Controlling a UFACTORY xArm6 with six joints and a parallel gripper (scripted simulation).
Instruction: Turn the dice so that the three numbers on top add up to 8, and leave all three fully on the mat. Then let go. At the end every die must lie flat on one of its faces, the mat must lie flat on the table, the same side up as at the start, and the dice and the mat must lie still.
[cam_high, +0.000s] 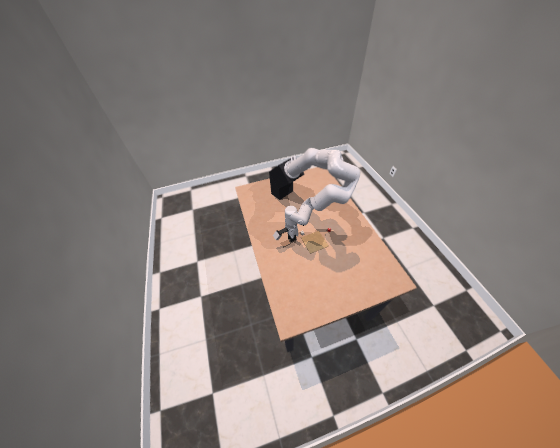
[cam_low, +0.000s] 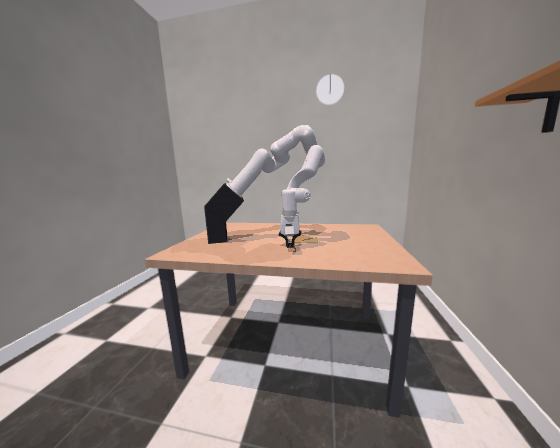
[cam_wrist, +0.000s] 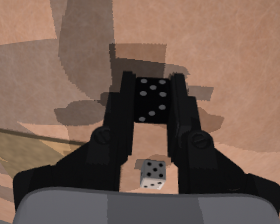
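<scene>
The tan mat lies 40 mm ahead of my hand, 150 mm to the left of it and 20 mm below it. The rest, counted from my hand: white die: 40 mm behind, 80 mm to the left, 10 mm below; red die: 40 mm behind, 270 mm to the left, 10 mm below.
</scene>
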